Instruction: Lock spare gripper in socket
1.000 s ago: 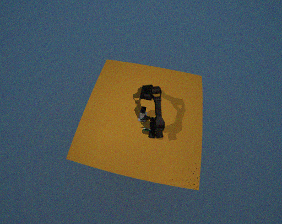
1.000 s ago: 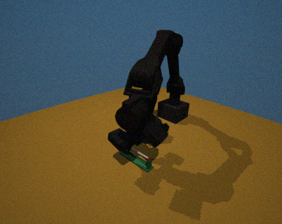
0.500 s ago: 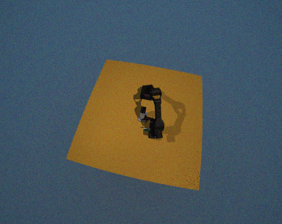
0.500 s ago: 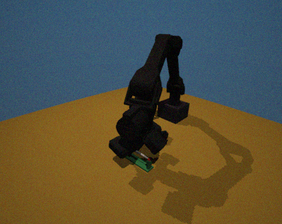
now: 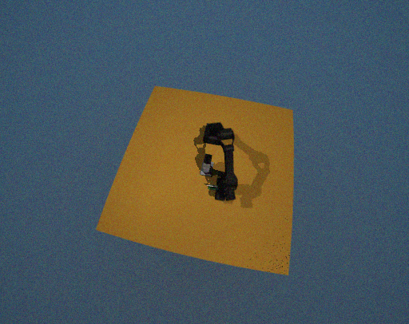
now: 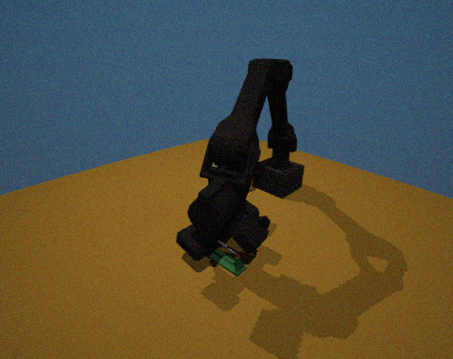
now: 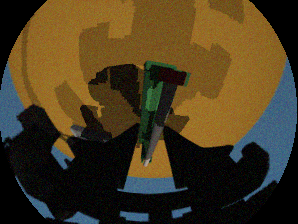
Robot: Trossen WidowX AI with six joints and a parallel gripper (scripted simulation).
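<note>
Right now my gripper tip is 10 mm to the right of the green mount and 10 mm below it. Also, from my gripper tip: grey mount 130 mm behind, 80 mm to the right, 40 mm above; spare gripper 130 mm behind, 80 mm to the right, 110 mm above.
</note>
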